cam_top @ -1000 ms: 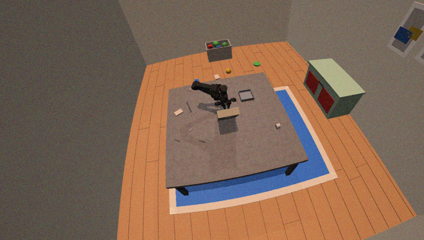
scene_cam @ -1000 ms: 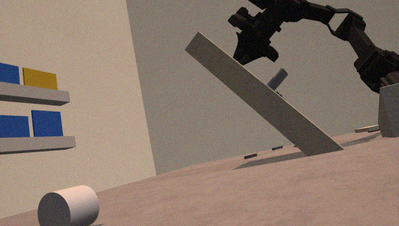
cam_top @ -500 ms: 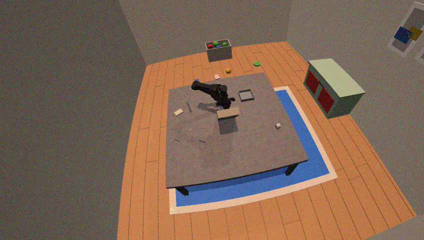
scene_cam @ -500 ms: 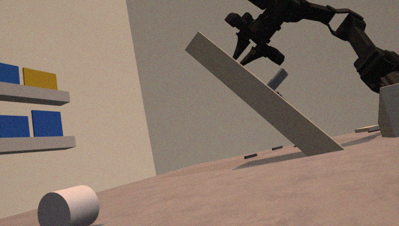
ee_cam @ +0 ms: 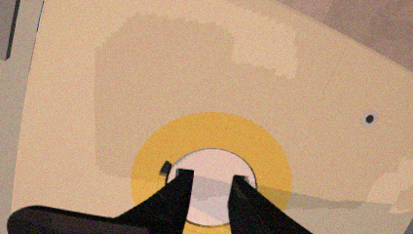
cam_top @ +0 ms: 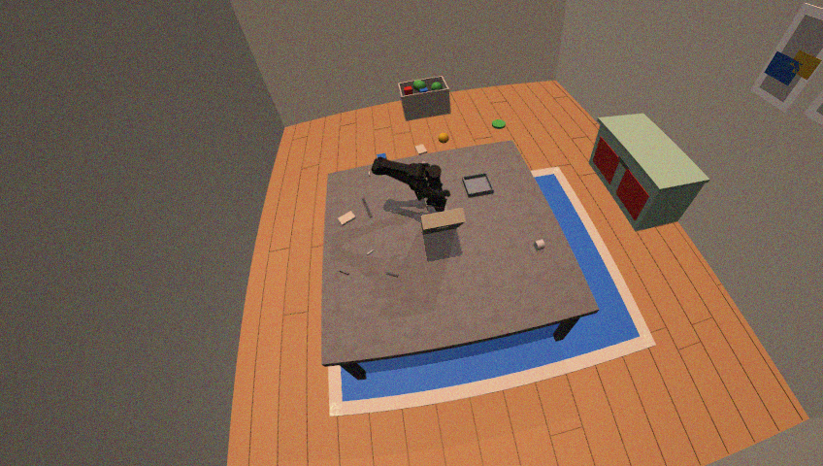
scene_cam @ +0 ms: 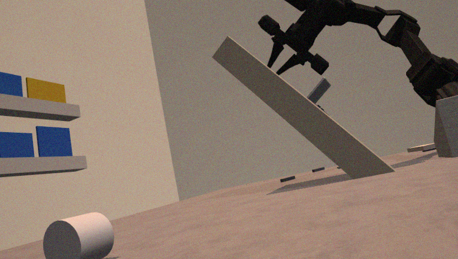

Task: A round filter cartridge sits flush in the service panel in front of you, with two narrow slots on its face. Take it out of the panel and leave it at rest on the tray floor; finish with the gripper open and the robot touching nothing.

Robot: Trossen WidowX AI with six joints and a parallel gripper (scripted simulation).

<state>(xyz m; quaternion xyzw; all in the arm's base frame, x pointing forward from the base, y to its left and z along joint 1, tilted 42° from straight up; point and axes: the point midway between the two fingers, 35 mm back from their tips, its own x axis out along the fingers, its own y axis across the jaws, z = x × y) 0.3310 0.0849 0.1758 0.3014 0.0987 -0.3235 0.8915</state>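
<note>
My gripper tip is 1 cm short of the filter cartridge and 1 cm above it. From my gripper tip the other things lie so: service panel: 8 cm below, 4 cm behind, 1 cm to the left; then tray: 35 cm to the left, 35 cm behind, 26 cm below.
</note>
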